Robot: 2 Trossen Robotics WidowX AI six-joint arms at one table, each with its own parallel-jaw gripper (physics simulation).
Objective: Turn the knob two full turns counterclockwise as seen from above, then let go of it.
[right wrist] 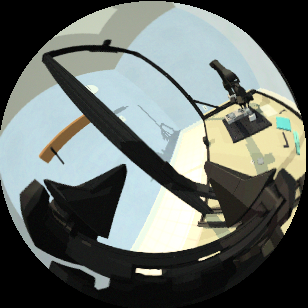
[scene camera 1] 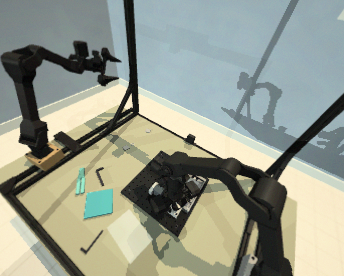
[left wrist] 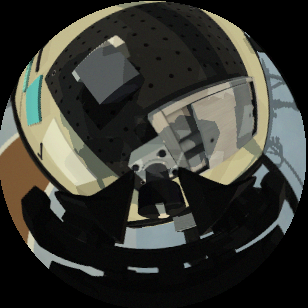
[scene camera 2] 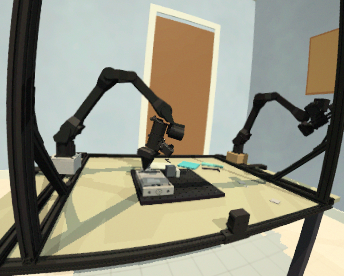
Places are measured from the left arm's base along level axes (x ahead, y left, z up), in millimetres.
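Where they show: left gripper, fingertip midpoint: point(right wrist: 245, 107) point(left wrist: 155, 171) point(scene camera 2: 146, 168); right gripper, fingertip midpoint: point(right wrist: 166, 166) point(scene camera 1: 120, 69) point(scene camera 2: 323, 119); left arm's base, link origin: point(right wrist: 231, 93) point(left wrist: 189, 228) point(scene camera 2: 65, 155); right arm's base, link origin: point(scene camera 1: 42, 151) point(scene camera 2: 237, 152).
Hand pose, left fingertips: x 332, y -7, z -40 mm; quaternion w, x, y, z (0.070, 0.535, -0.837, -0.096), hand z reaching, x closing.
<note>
Each offset is from my left fingertips to the centre of the thing. "pt": to the spot under its first point.
The black round knob {dx +3, dy -1, dz +38 mm} point(left wrist: 160, 197), with a pale mark on its top, stands at a light bracket beside the silver device {dx +14, dy -112, dz -13 mm} point(left wrist: 220, 125) point(scene camera 2: 157, 184). My left gripper point(left wrist: 155, 171) point(scene camera 2: 146, 165) points down with a finger on each side of the knob and is shut on it; narrow gaps show beside the knob's upper part in the left wrist view. The gripper and arm mostly hide the knob in both scene views. My right gripper point(scene camera 1: 119, 69) point(right wrist: 166, 166) is open and empty, raised high at the upper left of scene camera 1, far from the knob.
The device and a grey block point(left wrist: 107, 75) point(scene camera 2: 171, 171) sit on a black perforated plate point(scene camera 1: 140, 187) point(scene camera 2: 200, 192). A teal square {pt dx +259, dy +183, dz -31 mm} point(scene camera 1: 98, 203), teal tool {dx +408, dy +174, dz -34 mm} point(scene camera 1: 80, 181) and two black angled keys {dx +360, dy +99, dz -37 mm} point(scene camera 1: 100, 176) {dx +167, dy +269, dz -37 mm} point(scene camera 1: 91, 243) lie left of it in scene camera 1. Dark frame posts surround the table.
</note>
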